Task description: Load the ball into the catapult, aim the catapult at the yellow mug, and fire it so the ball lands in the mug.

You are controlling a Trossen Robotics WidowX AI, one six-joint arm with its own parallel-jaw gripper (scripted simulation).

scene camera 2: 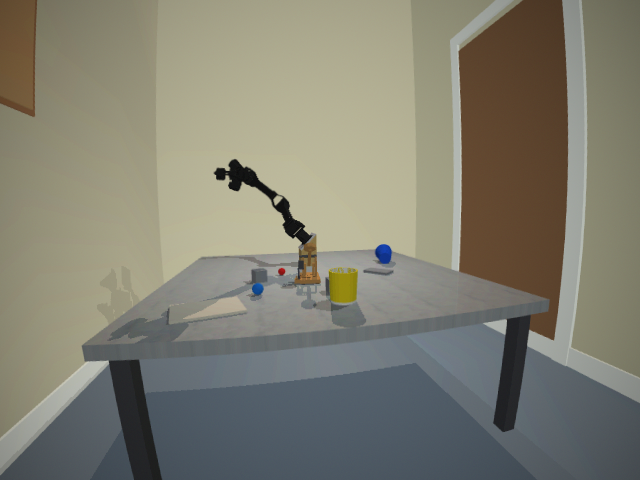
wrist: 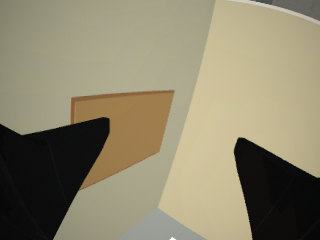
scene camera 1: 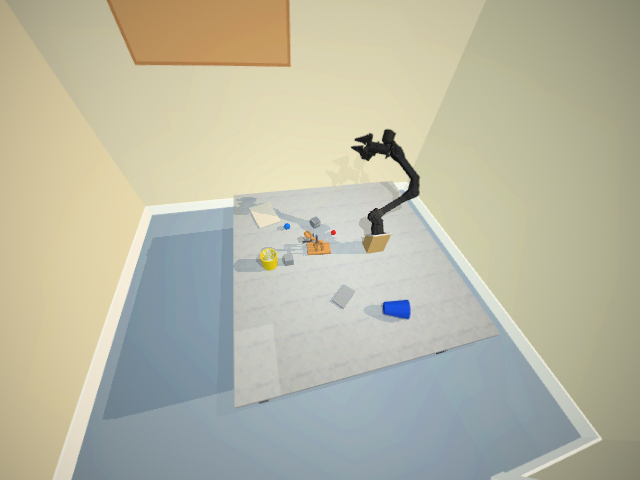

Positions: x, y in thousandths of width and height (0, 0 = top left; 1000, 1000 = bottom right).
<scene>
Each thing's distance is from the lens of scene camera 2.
yellow mug (scene camera 2: 537, 586): 84 cm
beige board (scene camera 2: 282, 653): 87 cm
</scene>
